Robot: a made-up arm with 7 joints. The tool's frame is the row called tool. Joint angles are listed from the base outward.
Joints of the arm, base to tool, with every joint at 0 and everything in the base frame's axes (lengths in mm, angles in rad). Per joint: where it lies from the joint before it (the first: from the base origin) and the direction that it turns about. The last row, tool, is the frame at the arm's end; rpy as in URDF.
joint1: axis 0 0 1 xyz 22.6 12.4 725.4
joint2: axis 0 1 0 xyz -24.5 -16.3 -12.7
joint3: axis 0 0 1 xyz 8 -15.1 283.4
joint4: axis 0 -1 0 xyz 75.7 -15.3 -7.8
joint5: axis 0 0 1 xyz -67.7 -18.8 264.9
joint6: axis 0 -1 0 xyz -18.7 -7.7 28.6
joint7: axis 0 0 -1 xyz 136.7 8.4 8.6
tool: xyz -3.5 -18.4 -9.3 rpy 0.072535 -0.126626 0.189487
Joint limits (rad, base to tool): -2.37..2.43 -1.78..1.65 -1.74..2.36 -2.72..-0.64 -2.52..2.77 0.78..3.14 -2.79..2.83
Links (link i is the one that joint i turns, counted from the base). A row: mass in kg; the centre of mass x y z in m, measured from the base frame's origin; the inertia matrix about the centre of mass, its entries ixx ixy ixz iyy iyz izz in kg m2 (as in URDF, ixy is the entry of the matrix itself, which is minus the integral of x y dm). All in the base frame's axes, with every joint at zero. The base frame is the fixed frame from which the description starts. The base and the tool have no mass.
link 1: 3.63; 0.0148 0.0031 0.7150; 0.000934 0 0 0.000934 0 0.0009
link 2: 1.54; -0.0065 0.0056 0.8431; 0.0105 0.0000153 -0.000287 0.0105 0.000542 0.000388
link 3: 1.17; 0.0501 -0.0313 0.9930; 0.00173 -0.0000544 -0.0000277 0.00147 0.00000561 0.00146
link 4: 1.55; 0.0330 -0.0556 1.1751; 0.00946 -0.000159 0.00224 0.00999 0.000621 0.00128
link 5: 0.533; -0.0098 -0.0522 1.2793; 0.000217 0 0 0.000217 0 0.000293
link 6: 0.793; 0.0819 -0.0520 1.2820; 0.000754 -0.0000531 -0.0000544 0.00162 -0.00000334 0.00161
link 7: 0.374; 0.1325 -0.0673 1.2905; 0.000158 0 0 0.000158 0 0.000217
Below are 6 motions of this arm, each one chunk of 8 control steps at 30 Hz.
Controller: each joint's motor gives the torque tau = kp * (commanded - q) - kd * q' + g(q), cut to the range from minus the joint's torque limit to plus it. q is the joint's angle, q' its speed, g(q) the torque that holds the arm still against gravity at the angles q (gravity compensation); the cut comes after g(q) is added. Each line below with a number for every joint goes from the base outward.
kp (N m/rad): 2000 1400 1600 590 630 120 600
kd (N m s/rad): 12 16 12 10 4.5 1.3 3.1
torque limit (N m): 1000 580 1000 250 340 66 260
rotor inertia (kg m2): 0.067 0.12 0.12 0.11 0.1 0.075 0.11
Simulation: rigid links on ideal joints. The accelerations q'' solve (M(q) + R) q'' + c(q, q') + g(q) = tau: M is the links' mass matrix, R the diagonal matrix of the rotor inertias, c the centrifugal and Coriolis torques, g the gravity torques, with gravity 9.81 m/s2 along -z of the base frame. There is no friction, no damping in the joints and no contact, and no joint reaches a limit. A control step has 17 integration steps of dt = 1/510 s. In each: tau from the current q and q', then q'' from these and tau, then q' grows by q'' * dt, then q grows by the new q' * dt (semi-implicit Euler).
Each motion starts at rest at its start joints. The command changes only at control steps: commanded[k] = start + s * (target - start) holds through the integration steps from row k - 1 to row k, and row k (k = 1, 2, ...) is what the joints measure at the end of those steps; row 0 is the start. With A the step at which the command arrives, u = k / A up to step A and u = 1 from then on. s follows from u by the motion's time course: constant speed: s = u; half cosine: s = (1 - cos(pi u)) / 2; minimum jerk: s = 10 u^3 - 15 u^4 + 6 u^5; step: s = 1 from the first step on.
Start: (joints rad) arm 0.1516 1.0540 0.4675 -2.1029 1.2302 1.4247 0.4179
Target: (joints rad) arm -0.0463 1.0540 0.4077 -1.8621 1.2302 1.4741 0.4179
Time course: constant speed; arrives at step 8
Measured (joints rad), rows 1 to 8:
1: 0.1260 1.0586 0.4651 -2.0855 1.2304 1.4179 0.4178
2: 0.0943 1.0581 0.4476 -2.0503 1.2304 1.4217 0.4179
3: 0.0672 1.0534 0.4374 -2.0112 1.2302 1.4474 0.4179
4: 0.0456 1.0504 0.4343 -1.9762 1.2300 1.4668 0.4179
5: 0.0225 1.0512 0.4289 -1.9472 1.2300 1.4629 0.4179
6: -0.0034 1.0537 0.4198 -1.9212 1.2302 1.4543 0.4179
7: -0.0289 1.0553 0.4111 -1.8938 1.2303 1.4605 0.4179
8: -0.0532 1.0551 0.4041 -1.8635 1.2302 1.4762 0.4179

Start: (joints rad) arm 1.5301 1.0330 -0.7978 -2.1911 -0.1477 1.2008 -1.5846
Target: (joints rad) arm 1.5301 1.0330 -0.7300 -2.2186 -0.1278 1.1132 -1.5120
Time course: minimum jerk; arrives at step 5
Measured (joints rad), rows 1 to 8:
1: 1.5296 1.0324 -0.7937 -2.1920 -0.1462 1.1978 -1.5786
2: 1.5290 1.0311 -0.7744 -2.1969 -0.1397 1.1806 -1.5535
3: 1.5316 1.0324 -0.7447 -2.2069 -0.1319 1.1442 -1.5248
4: 1.5336 1.0354 -0.7250 -2.2173 -0.1274 1.1066 -1.5110
5: 1.5310 1.0359 -0.7267 -2.2229 -0.1275 1.0931 -1.5121
6: 1.5271 1.0332 -0.7333 -2.2231 -0.1280 1.1040 -1.5123
7: 1.5288 1.0322 -0.7321 -2.2203 -0.1279 1.1179 -1.5116
8: 1.5320 1.0329 -0.7281 -2.2166 -0.1277 1.1212 -1.5123

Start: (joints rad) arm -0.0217 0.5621 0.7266 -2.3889 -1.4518 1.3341 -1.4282
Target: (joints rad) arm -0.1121 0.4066 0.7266 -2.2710 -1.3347 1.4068 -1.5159
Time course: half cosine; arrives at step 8
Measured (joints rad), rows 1 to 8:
1: -0.0255 0.5572 0.7267 -2.3879 -1.4459 1.3370 -1.4330
2: -0.0368 0.5403 0.7260 -2.3802 -1.4307 1.3459 -1.4451
3: -0.0533 0.5126 0.7249 -2.3603 -1.4101 1.3585 -1.4607
4: -0.0714 0.4799 0.7247 -2.3318 -1.3869 1.3723 -1.4780
5: -0.0887 0.4480 0.7249 -2.3035 -1.3646 1.3867 -1.4946
6: -0.1028 0.4222 0.7251 -2.2812 -1.3467 1.3997 -1.5076
7: -0.1114 0.4061 0.7255 -2.2672 -1.3359 1.4078 -1.5153
8: -0.1133 0.4019 0.7262 -2.2623 -1.3339 1.4094 -1.5164

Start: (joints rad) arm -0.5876 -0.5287 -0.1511 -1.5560 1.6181 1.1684 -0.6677
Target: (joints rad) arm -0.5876 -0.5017 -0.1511 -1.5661 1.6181 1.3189 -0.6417
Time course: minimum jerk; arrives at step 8
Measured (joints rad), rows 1 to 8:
1: -0.5876 -0.5284 -0.1510 -1.5559 1.6181 1.1698 -0.6671
2: -0.5876 -0.5268 -0.1508 -1.5557 1.6181 1.1795 -0.6641
3: -0.5876 -0.5226 -0.1506 -1.5562 1.6181 1.2051 -0.6588
4: -0.5876 -0.5158 -0.1509 -1.5586 1.6181 1.2454 -0.6526
5: -0.5876 -0.5080 -0.1514 -1.5629 1.6181 1.2882 -0.6468
6: -0.5875 -0.5017 -0.1517 -1.5673 1.6181 1.3189 -0.6430
7: -0.5874 -0.4988 -0.1516 -1.5698 1.6181 1.3298 -0.6415
8: -0.5874 -0.4994 -0.1512 -1.5695 1.6181 1.3244 -0.6417

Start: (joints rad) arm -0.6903 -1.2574 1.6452 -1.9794 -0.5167 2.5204 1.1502
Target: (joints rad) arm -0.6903 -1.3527 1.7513 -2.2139 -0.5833 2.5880 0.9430
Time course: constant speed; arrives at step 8
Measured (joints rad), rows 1 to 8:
1: -0.6883 -1.2649 1.6558 -1.9975 -0.5242 2.5282 1.1131
2: -0.6890 -1.2830 1.6767 -2.0319 -0.5362 2.5431 1.0880
3: -0.6906 -1.2992 1.6934 -2.0688 -0.5460 2.5526 1.0658
4: -0.6913 -1.3085 1.7028 -2.1004 -0.5530 2.5550 1.0361
5: -0.6913 -1.3174 1.7132 -2.1276 -0.5600 2.5589 1.0123
6: -0.6904 -1.3302 1.7281 -2.1550 -0.5689 2.5695 0.9858
7: -0.6897 -1.3438 1.7434 -2.1839 -0.5780 2.5832 0.9597
8: -0.6900 -1.3555 1.7561 -2.2134 -0.5861 2.5936 0.9343

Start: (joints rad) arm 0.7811 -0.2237 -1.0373 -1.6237 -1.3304 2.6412 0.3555
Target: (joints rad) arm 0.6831 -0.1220 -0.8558 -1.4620 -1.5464 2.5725 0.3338
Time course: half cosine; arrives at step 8
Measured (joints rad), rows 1 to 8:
1: 0.7762 -0.2212 -1.0309 -1.6188 -1.3414 2.6383 0.3544
2: 0.7646 -0.2118 -1.0108 -1.6018 -1.3695 2.6290 0.3514
3: 0.7499 -0.1943 -0.9784 -1.5737 -1.4074 2.6158 0.3475
4: 0.7333 -0.1719 -0.9405 -1.5413 -1.4501 2.6033 0.3432
5: 0.7158 -0.1499 -0.9046 -1.5110 -1.4915 2.5926 0.3390
6: 0.6999 -0.1326 -0.8759 -1.4859 -1.5244 2.5825 0.3358
7: 0.6889 -0.1220 -0.8579 -1.4682 -1.5441 2.5741 0.3339
8: 0.6847 -0.1190 -0.8528 -1.4612 -1.5477 2.5710 0.3336

